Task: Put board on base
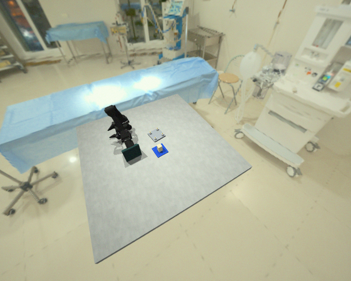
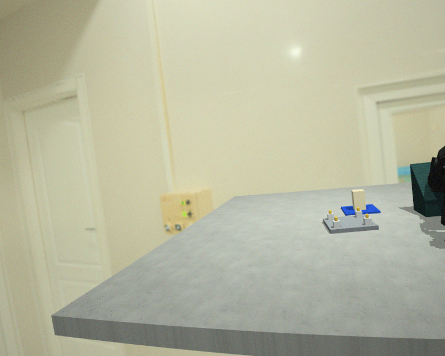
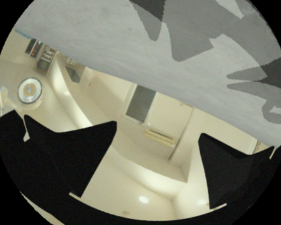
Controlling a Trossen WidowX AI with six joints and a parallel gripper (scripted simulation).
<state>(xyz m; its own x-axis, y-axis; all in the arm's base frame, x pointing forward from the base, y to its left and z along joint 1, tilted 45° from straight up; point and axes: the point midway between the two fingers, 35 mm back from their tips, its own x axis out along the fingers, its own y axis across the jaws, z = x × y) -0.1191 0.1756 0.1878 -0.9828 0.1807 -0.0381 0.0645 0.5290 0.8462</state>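
My gripper tip is 39 cm short of the blue board, 35 cm to the left of it and 6 cm above it. The rest, counted from my gripper tip: grey base 43 cm ahead, 16 cm to the right, 7 cm below.
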